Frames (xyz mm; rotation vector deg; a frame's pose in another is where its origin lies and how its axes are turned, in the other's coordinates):
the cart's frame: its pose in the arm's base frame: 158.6 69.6 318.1 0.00 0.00 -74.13
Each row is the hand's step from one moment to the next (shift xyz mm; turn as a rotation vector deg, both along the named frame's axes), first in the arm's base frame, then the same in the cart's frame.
Working: the arm's base frame: its pose in the cart's frame: 23.6 -171.6 -318.1 0.00 0.00 74.13

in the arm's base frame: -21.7 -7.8 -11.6 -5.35 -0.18 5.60
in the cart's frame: 1.6 -23.0 -11.6 -1.29 -5.20 5.60
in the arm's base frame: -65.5 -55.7 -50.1 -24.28 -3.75 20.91
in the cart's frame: 35.7 -78.2 -50.1 -3.03 -24.38 20.91
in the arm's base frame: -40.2 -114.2 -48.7 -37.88 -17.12 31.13
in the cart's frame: 98.9 -69.9 -48.7 6.11 -41.12 31.13
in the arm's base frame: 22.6 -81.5 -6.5 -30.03 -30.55 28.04
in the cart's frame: 84.6 -0.5 -6.5 21.17 -37.24 28.04
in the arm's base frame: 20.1 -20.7 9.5 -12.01 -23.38 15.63
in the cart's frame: 25.4 13.7 9.5 19.20 -17.95 15.63
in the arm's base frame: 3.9 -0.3 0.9 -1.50 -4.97 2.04
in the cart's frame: 1.4 3.7 0.9 4.37 -2.80 2.04
